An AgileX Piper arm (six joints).
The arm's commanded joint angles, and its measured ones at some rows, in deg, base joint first. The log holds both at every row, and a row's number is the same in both.
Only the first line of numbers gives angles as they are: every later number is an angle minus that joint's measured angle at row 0.
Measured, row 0:
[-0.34, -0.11, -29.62, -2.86, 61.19, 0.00]
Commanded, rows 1 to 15:
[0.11, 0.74, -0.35, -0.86, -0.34, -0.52]
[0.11, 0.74, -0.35, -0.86, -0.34, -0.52]
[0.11, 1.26, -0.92, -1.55, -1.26, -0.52]
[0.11, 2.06, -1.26, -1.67, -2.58, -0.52]
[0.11, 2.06, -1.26, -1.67, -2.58, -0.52]
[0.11, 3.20, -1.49, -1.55, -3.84, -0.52]
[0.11, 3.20, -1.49, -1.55, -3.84, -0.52]
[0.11, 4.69, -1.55, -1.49, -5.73, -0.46]
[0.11, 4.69, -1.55, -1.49, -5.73, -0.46]
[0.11, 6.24, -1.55, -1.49, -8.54, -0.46]
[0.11, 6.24, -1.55, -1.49, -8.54, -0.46]
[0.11, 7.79, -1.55, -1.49, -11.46, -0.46]
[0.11, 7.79, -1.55, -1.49, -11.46, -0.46]
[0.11, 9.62, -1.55, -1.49, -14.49, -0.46]
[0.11, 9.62, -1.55, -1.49, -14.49, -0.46]
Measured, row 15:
[0.00, 7.67, -1.09, -0.98, -9.28, 0.00]
